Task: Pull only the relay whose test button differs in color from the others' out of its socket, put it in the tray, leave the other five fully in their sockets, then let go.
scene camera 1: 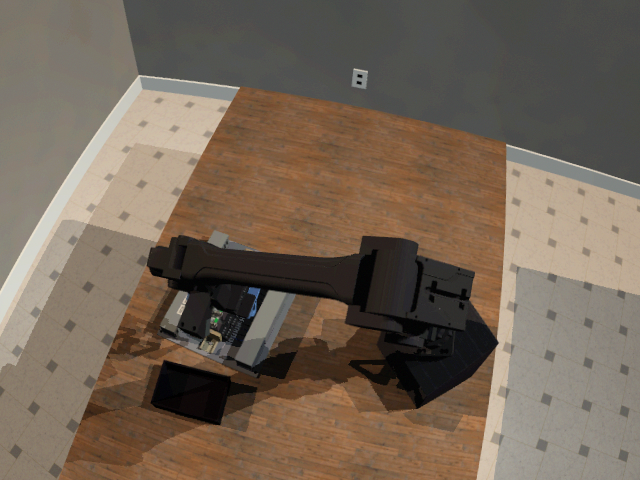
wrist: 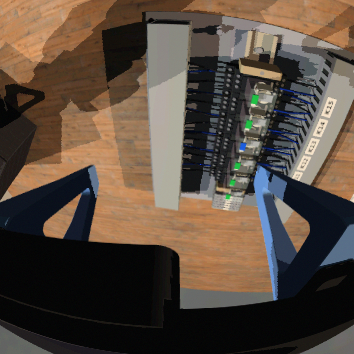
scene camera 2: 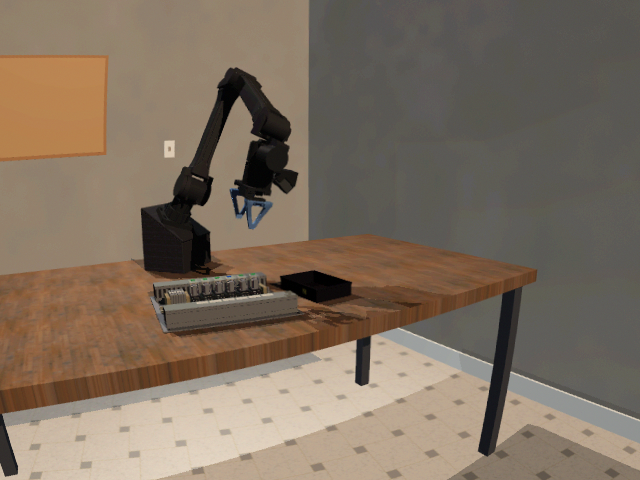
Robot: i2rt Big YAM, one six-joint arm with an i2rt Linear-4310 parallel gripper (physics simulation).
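Places are measured from the arm's base along level axes (x ahead, y left, z up), in metres.
Where they show: gripper, fingertip midpoint: [scene camera 1: 233, 307] [wrist: 175, 173] [scene camera 2: 244, 223]; arm's base, origin of the base link: [scene camera 1: 436, 328] [scene camera 2: 173, 220].
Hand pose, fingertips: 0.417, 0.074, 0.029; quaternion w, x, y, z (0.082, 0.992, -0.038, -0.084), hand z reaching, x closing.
Each offset is from my fingertips to the centre of the thing, as dx, dy, dz. "pt": to the spot under its first point. Level surfaces: height alone.
The relay with the blue test button {+0.059, -0.070, -0.137} [scene camera 2: 229, 283] [wrist: 243, 146] is upright in the row, third from the tray end. The relays with green buttons stand beside it, two toward the tray {pt +0.059, -0.009, -0.115} [wrist: 255, 99] [wrist: 249, 124] and three toward the other end {pt +0.048, -0.099, -0.115} [wrist: 237, 165] {pt +0.044, -0.131, -0.115} [wrist: 232, 183] {pt +0.041, -0.160, -0.115} [wrist: 228, 197]. All appear seated in their sockets. In scene camera 1 the arm hides much of the row. My gripper [scene camera 2: 245, 222] [wrist: 175, 173] is open and empty, high above the table and apart from the relays. The black tray {+0.070, +0.163, -0.167} [scene camera 1: 225, 400] [scene camera 2: 336, 292] stands beside the panel's end; its dark inside is hard to read.
Grey wiring ducts {-0.044, -0.086, -0.162} [scene camera 1: 266, 328] [scene camera 2: 232, 310] [wrist: 167, 115] flank the relay row. A tan end block {+0.069, +0.010, -0.159} [wrist: 260, 69] stands at the row's tray end. Blue wires run between the row and the ducts. The arm's black base [scene camera 2: 166, 248] stands on the wooden table {dz -0.185} [scene camera 2: 413, 263] behind the panel in scene camera 2.
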